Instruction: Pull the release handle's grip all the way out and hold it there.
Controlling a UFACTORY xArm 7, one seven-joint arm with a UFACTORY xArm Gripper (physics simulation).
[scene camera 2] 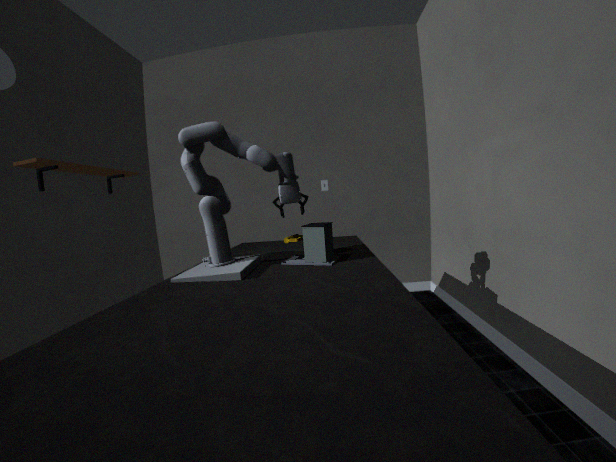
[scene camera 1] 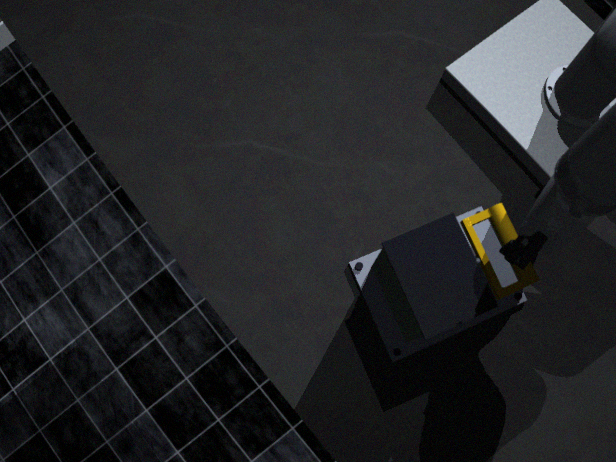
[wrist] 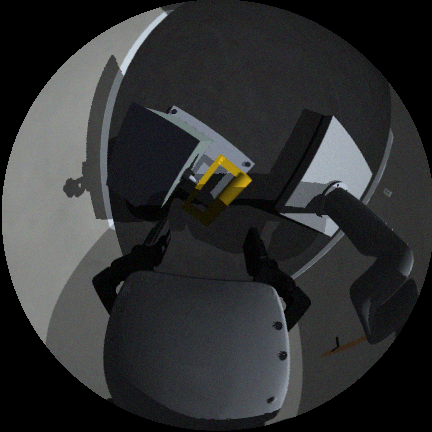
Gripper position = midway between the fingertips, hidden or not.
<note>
In view: my gripper (scene camera 1: 527, 229) and a base plate (wrist: 219, 144).
</note>
